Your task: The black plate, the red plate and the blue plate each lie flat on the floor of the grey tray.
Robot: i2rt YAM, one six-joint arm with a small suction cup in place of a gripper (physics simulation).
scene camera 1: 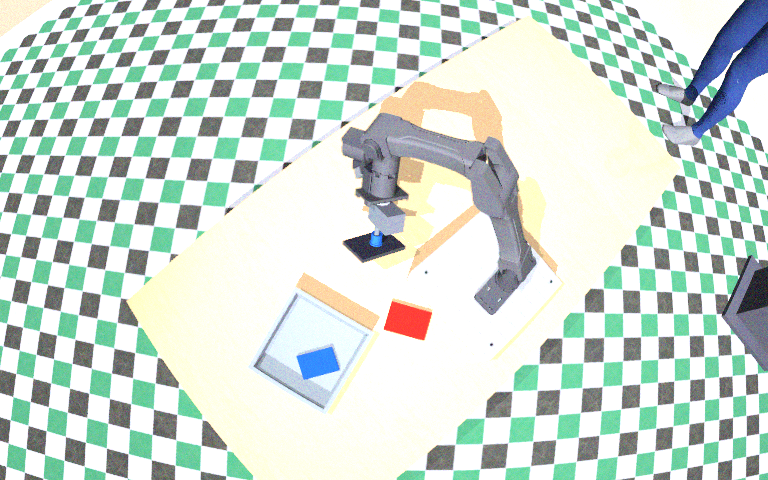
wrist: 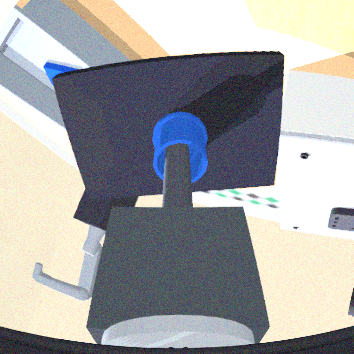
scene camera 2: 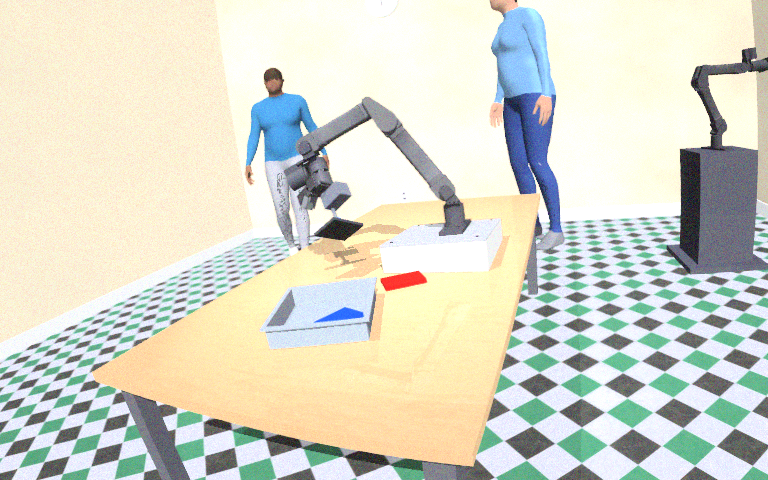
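Where they show: hand, its tool point: [scene camera 1: 375,247] [wrist: 176,128] [scene camera 2: 340,230]; arm's base, origin of its link: [scene camera 1: 506,280] [scene camera 2: 456,228].
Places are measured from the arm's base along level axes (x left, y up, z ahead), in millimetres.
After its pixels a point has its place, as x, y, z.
Note:
My suction gripper [scene camera 1: 376,241] [wrist: 180,145] {197, 64, 283} is shut on the black plate [scene camera 1: 362,250] {229, 94, 293} [scene camera 2: 338,229] {206, 71, 284} [wrist: 115,120] {218, 78, 309}, which hangs from the blue cup, tilted, in the air above the table, behind the grey tray in the scene camera 2 view. The grey tray [scene camera 1: 274,328] {501, -25, 321} [scene camera 2: 318,335] {585, -53, 184} stands on the table. The blue plate [scene camera 1: 318,362] {479, -63, 189} [scene camera 2: 343,315] {472, -62, 180} is inside the tray; its far part is hidden by the tray wall in the scene camera 2 view, and a corner of it [wrist: 51,71] {501, -62, 223} shows in the wrist view. The red plate [scene camera 1: 407,320] {240, -65, 112} [scene camera 2: 403,280] {254, -65, 104} lies flat on the table between the tray and the arm's base.
The arm stands on a white base box [scene camera 1: 453,316] {169, 10, 38} [scene camera 2: 436,254] {173, -25, 28} [wrist: 315,185] {124, 6, 94} to the right of the black plate. The wooden table [scene camera 1: 589,124] {-689, -75, 108} [scene camera 2: 226,373] {721, -76, 328} has its edge beyond the tray. Two people stand behind the table, and another arm stands on a dark pedestal [scene camera 2: 719,209].

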